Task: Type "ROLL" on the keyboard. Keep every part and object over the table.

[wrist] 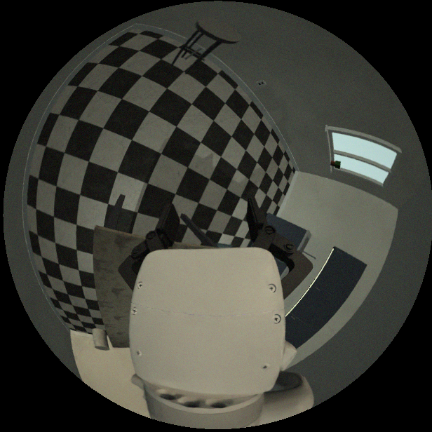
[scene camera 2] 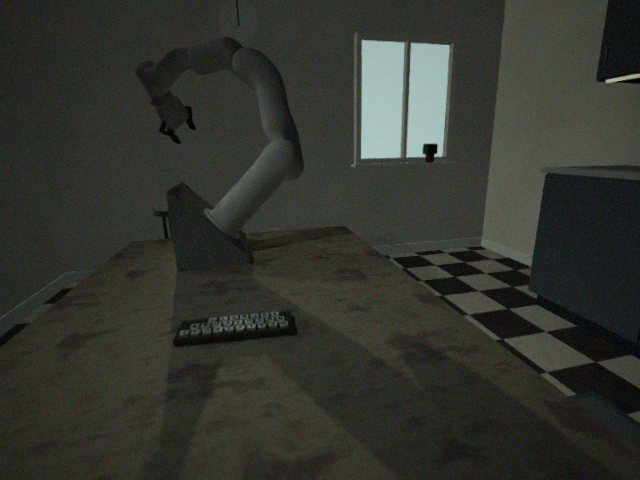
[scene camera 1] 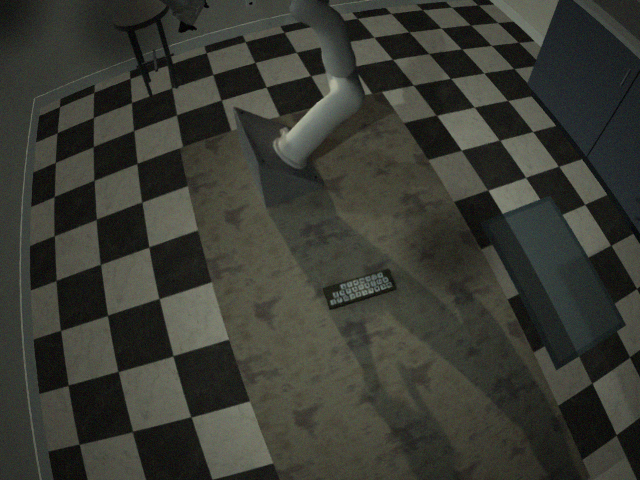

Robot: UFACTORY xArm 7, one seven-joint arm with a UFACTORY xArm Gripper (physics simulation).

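Seen in the pictures: gripper, between the fingertips: point(scene camera 2: 185, 135) point(scene camera 1: 199, 17); arm's base, origin of its link: point(scene camera 2: 221, 225) point(scene camera 1: 289, 154).
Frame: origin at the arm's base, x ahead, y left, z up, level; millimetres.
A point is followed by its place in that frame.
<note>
A small dark keyboard point(scene camera 1: 360, 289) @(z -75, x 459, y -11 mm) point(scene camera 2: 235, 329) @(z -79, x 469, y -13 mm) with rows of pale keys lies flat on the brown table point(scene camera 1: 289, 361) @(z -91, x 550, y -271 mm) point(scene camera 2: 103, 403) @(z -91, x 570, y -186 mm) point(wrist: 111, 300), in front of the arm's base. Its letters are too small to read. The keyboard does not show in the wrist view. My gripper point(scene camera 1: 196, 16) @(z 275, x -539, y -85 mm) point(scene camera 2: 185, 134) @(z 275, x -539, y -85 mm) point(wrist: 210, 208) is open and empty. It is raised high, well above and behind the keyboard, on the far side of the arm's base. In the wrist view its two black fingers stand wide apart, with the chequered floor beyond them.
The arm rises from a grey wedge-shaped mount point(scene camera 1: 289, 190) @(z -42, x 97, y -47 mm) point(scene camera 2: 199, 237) @(z -6, x 96, y -61 mm) on the table's far part. A bluish see-through bin point(scene camera 1: 560, 284) is beside the table's right edge. A stool point(scene camera 1: 139, 18) point(wrist: 217, 34) stands behind the table. Blue cabinets point(scene camera 1: 578, 77) point(scene camera 2: 584, 242) stand at the right.
</note>
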